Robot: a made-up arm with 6 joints.
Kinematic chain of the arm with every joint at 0, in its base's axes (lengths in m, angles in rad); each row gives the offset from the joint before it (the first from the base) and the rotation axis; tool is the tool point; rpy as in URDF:
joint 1: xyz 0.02 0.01 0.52 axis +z
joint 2: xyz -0.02 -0.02 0 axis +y
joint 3: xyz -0.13 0 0 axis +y
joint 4: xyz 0.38 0.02 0.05 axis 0.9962 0 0.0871
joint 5: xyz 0 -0.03 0 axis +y
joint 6: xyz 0.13 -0.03 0 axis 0.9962 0 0.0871
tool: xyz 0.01 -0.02 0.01 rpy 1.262 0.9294 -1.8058
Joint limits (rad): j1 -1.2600..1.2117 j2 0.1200..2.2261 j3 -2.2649..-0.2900 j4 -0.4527..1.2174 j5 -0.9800..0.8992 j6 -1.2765..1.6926
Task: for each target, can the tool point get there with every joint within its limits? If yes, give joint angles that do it. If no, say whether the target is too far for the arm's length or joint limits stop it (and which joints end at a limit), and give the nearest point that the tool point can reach.
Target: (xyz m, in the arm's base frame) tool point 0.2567 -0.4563 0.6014
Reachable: yes | joints -0.9463 1.7017 -1.4998 0.5178 -0.4615 1.4070
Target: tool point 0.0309 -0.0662 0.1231
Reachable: yes | joints -0.3891 1.9816 -0.4425 0.1988 0.2511 0.9469
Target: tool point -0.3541 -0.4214 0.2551
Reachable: no: joint limits stop it (at a limit: joint 1, joint 5) | nearest point -0.0235 -0.3152 0.2551 | short by 0.347 m
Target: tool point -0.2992 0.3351 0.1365
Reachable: no: joint limits stop it (at a limit: joint 2, joint 3) | nearest point -0.1113 0.1437 0.2082 | short by 0.278 m
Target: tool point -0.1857 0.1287 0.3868
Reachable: no: joint limits stop it (at a limit: joint 2, joint 3, joint 5, joint 6) | nearest point -0.1422 0.1036 0.2307 | short by 0.164 m
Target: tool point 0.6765 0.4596 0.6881
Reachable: no: too far | nearest point 0.5063 0.3430 0.6699 | short by 0.207 m
